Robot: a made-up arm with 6 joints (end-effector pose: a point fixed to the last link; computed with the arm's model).
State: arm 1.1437 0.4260 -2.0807 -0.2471 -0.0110 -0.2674
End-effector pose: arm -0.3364 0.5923 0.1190 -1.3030 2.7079 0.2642
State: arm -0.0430 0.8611 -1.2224 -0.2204 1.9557 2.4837
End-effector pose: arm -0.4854 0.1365 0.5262 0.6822 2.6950 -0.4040
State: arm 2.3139 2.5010 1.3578 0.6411 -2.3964 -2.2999
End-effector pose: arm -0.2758 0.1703 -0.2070 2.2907 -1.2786 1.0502
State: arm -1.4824 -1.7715 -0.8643 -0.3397 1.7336 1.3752
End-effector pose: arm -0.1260 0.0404 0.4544 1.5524 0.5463 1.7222
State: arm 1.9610 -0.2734 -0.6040 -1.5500 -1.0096 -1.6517
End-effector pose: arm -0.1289 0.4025 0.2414 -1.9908 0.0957 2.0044
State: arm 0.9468 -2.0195 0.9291 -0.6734 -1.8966 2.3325
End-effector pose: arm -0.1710 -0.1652 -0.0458 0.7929 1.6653 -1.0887
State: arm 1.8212 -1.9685 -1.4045 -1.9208 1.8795 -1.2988
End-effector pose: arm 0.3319 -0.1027 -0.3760 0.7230 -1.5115 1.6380
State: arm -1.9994 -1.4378 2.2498 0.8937 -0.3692 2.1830
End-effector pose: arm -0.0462 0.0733 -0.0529 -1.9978 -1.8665 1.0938
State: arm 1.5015 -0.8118 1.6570 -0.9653 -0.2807 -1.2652
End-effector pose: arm 0.3687 0.1750 0.0011 -0.5998 0.2117 -2.9745
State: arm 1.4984 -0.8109 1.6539 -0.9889 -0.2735 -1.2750
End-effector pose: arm 0.3737 0.1671 0.0014 -0.5980 0.2072 -3.0086
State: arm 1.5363 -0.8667 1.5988 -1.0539 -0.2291 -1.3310
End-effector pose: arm 0.4017 0.1040 0.0379 0.4130 -0.1287 3.0016
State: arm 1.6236 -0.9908 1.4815 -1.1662 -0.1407 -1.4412
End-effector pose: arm 0.4216 -0.0271 0.1328 0.0217 0.0004 2.6825
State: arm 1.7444 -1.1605 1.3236 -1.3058 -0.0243 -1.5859
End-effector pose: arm 0.3680 -0.1875 0.2714 -0.3970 0.0907 2.1880
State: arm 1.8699 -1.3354 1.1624 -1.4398 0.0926 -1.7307
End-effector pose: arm 0.2328 -0.3088 0.3918 -0.7116 0.1221 1.6400
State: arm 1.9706 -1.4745 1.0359 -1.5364 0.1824 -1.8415
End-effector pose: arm 0.0920 -0.3631 0.4537 -0.8887 0.1253 1.2001
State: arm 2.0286 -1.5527 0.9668 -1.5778 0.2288 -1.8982
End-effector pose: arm 0.0123 -0.3765 0.4726 -0.9625 0.1255 0.9690
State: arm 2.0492 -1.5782 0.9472 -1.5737 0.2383 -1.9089
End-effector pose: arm -0.0067 -0.3781 0.4755 -0.9808 0.1281 0.9201
